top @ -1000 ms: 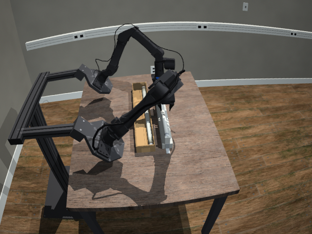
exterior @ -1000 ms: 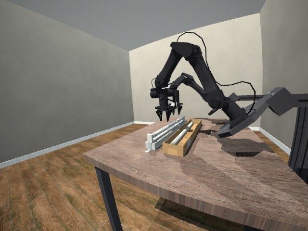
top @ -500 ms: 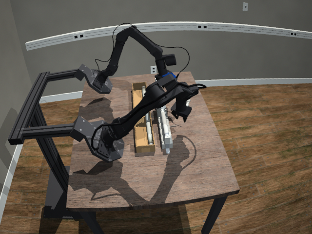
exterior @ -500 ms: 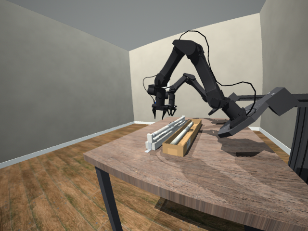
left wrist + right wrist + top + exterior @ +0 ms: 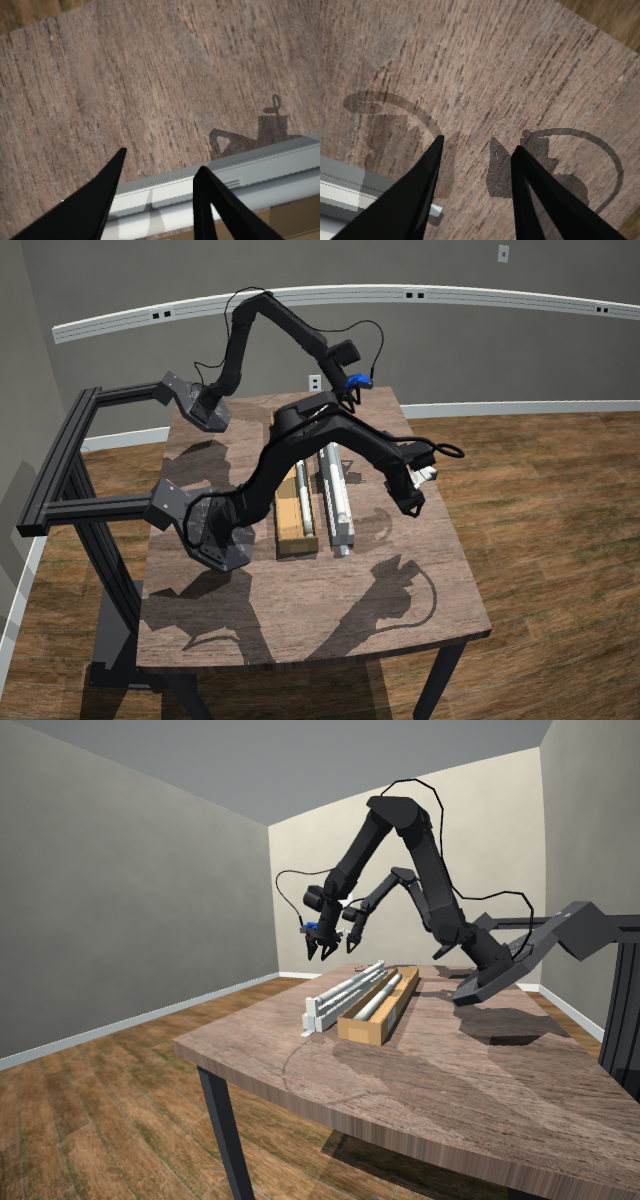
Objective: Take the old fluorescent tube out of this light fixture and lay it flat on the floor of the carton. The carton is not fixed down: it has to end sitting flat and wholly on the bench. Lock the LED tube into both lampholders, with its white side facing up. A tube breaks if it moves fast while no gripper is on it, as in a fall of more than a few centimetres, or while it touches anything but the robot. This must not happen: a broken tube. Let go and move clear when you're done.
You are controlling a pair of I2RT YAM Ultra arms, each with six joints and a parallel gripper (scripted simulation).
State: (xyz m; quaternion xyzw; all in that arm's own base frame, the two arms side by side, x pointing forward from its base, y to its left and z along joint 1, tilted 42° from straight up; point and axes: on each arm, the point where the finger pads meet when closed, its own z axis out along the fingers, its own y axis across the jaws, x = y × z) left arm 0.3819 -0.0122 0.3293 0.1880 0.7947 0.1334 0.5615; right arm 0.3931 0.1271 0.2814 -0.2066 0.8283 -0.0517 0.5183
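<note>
Right now the LED tube is 11 cm behind my left hand, 11 cm to the right of it and 9 cm below it. Also, from my left hand: old fluorescent tube 20 cm behind, 10 cm to the right, 14 cm below; then light fixture 11 cm behind, 11 cm to the right, 11 cm below; then carton 24 cm behind, 10 cm to the right, 13 cm below.
</note>
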